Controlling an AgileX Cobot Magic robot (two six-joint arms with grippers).
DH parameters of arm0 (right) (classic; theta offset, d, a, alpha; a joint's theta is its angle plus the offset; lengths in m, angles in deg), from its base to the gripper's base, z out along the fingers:
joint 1: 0 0.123 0 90
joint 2: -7.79 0 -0.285 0
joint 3: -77.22 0 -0.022 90
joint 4: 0 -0.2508 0 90
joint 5: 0 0 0.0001 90
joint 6: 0 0.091 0 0
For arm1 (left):
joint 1: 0 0.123 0 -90
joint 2: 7.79 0 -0.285 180
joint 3: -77.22 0 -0.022 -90
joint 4: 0 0.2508 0 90
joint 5: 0 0 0.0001 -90
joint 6: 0 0.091 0 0
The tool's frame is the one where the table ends.
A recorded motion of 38 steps. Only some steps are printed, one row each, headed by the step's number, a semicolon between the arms.
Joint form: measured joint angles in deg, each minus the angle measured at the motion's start. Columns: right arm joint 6, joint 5, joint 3, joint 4, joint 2, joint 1; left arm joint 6, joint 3, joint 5, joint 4, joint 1, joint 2.
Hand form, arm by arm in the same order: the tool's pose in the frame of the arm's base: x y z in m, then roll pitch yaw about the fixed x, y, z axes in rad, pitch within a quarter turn. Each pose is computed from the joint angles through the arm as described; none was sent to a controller.
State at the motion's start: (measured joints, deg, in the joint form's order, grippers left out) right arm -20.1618 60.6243 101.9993 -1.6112 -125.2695 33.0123; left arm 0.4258 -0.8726 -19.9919 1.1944 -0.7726 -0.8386
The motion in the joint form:
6: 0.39 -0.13 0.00 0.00 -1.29 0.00; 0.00 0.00 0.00 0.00 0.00 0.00
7: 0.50 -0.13 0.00 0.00 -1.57 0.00; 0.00 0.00 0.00 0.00 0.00 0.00
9: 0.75 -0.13 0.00 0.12 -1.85 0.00; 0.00 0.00 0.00 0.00 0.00 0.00
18: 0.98 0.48 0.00 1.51 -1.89 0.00; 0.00 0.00 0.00 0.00 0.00 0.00
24: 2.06 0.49 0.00 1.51 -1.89 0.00; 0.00 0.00 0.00 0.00 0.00 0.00
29: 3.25 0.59 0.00 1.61 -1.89 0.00; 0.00 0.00 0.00 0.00 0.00 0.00
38: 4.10 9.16 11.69 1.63 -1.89 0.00; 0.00 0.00 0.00 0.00 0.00 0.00
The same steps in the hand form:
6: 0.3833 0.2517 0.1739 -3.1077 0.1720 -2.2291; 0.0529 -0.0001 0.1774 3.0343 1.3069 3.0243
7: 0.3835 0.2518 0.1717 -3.1097 0.1675 -2.2314; 0.0529 -0.0001 0.1774 3.0343 1.3069 3.0243
9: 0.3838 0.2518 0.1694 -3.1101 0.1623 -2.2350; 0.0529 -0.0001 0.1774 3.0343 1.3069 3.0243
18: 0.3840 0.2497 0.1689 -3.0928 0.1443 -2.2278; 0.0529 -0.0001 0.1774 3.0343 1.3069 3.0243
24: 0.3840 0.2497 0.1689 -3.0956 0.1451 -2.2469; 0.0529 -0.0001 0.1774 3.0343 1.3069 3.0243
29: 0.3840 0.2495 0.1689 -3.0976 0.1438 -2.2671; 0.0529 -0.0001 0.1774 3.0343 1.3069 3.0243
38: 0.3950 0.2566 0.2204 -3.0839 0.1966 -2.2793; 0.0529 -0.0001 0.1774 3.0343 1.3069 3.0243

